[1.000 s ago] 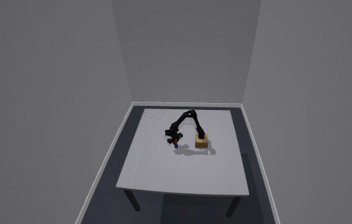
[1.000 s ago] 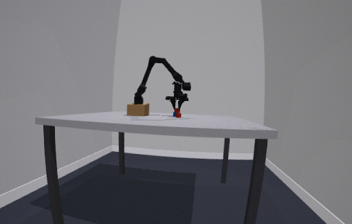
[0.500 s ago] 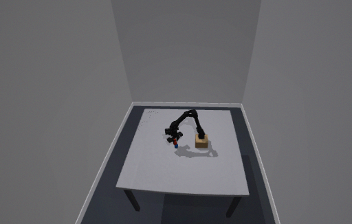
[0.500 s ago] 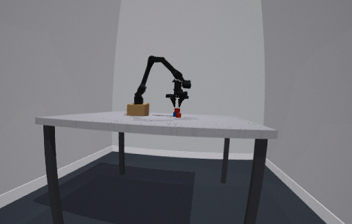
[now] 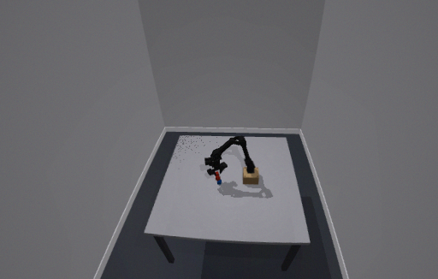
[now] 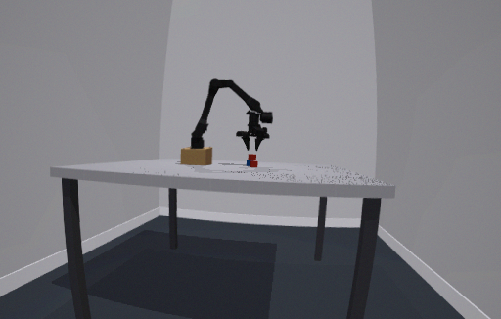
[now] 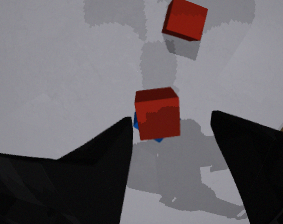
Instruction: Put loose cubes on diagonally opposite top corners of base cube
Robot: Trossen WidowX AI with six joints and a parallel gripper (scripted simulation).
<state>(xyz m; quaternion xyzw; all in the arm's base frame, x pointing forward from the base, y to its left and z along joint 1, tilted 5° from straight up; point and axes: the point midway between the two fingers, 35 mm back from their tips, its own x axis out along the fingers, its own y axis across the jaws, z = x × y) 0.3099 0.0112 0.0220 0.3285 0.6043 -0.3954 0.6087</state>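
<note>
Now: gripper tip 10 mm past the blue cube, 30 mm to the right of it and 70 mm above it.
</note>
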